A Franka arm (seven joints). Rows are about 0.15 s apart.
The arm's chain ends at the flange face. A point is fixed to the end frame.
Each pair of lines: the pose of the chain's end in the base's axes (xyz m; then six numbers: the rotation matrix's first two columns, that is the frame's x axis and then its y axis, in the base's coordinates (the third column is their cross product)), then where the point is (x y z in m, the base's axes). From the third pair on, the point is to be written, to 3 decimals.
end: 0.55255 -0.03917 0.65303 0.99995 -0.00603 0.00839 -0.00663 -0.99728 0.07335
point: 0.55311 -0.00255 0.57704
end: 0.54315 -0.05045 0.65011 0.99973 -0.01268 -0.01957 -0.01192 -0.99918 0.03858
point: 0.54189 -0.01118 0.57546
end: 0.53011 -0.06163 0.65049 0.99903 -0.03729 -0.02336 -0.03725 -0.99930 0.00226
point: 0.530 -0.020 0.577
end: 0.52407 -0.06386 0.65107 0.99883 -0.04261 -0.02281 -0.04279 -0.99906 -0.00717
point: 0.524 -0.021 0.578
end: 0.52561 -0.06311 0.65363 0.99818 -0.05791 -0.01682 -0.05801 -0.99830 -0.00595
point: 0.527 -0.021 0.581
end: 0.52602 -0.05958 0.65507 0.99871 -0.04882 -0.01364 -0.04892 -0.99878 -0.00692
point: 0.527 -0.017 0.582
